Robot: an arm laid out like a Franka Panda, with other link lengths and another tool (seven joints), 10 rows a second.
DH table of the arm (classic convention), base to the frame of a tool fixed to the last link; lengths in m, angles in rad. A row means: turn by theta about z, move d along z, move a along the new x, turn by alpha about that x. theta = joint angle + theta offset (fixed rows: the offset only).
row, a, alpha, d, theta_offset
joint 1, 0.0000, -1.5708, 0.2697, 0.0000
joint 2, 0.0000, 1.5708, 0.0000, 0.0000
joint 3, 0.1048, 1.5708, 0.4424, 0.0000
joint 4, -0.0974, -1.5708, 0.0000, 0.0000
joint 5, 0.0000, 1.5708, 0.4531, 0.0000
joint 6, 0.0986, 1.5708, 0.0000, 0.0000
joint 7, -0.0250, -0.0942, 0.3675, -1.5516
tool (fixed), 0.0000, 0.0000, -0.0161, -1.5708
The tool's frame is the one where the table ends.
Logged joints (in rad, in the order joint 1, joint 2, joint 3, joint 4, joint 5, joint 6, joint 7), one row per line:
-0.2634, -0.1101, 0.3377, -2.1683, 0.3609, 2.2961, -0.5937
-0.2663, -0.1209, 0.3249, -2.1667, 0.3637, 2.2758, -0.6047
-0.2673, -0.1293, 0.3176, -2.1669, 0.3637, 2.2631, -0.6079
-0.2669, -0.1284, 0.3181, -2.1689, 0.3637, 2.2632, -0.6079
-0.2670, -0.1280, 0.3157, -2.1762, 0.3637, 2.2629, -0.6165
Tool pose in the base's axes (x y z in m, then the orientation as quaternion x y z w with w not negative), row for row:
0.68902, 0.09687, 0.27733, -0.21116, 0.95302, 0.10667, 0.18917
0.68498, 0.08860, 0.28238, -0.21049, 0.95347, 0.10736, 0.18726
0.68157, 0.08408, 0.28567, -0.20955, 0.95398, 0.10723, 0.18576
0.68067, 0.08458, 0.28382, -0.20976, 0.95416, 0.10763, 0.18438
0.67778, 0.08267, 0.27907, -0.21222, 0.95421, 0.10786, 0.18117
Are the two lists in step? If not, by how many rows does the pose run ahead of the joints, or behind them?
They are in step.
